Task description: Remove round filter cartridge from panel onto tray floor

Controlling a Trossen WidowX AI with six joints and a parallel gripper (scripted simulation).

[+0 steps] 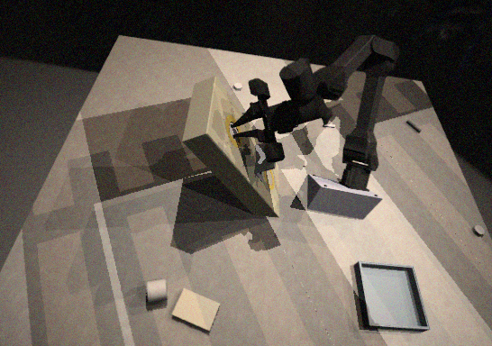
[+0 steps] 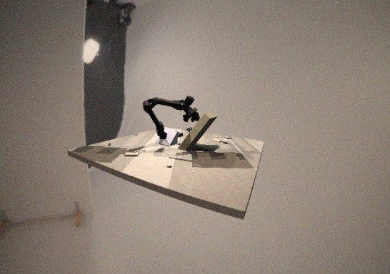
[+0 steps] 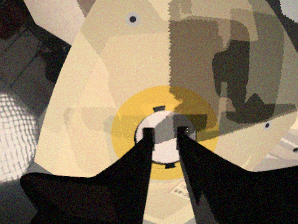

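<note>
My gripper tip is 1 cm short of the pale round filter cartridge and 1 cm above it. Round my gripper tip: cream service panel: 8 cm below, 3 cm behind; then blue-grey tray: 42 cm behind, 31 cm to the left, 22 cm below.
</note>
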